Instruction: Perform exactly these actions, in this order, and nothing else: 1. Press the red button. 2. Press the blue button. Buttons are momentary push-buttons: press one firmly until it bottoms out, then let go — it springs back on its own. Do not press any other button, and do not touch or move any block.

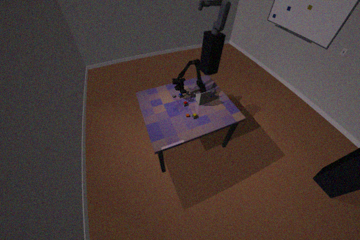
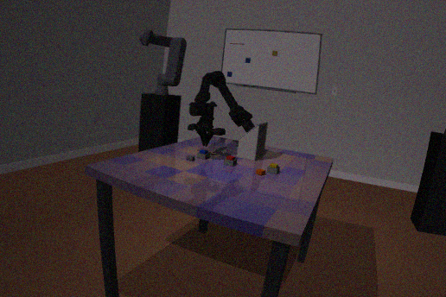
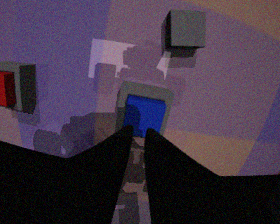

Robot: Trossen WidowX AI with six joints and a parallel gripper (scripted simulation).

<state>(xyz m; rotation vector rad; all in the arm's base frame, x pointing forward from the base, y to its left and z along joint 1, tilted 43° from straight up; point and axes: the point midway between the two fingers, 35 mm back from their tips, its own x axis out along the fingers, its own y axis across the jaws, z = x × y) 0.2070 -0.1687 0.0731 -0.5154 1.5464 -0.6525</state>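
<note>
Now: gripper tip 30 mm above the blue button. From my gripper tip the other things lie so: dark block (80 mm ahead, 50 mm below, 30 mm to the right); then orange-topped piece (320 mm to the left, 70 mm ahead, 50 mm below); then red button (150 mm to the left, 30 mm below, 10 mm ahead).
</note>
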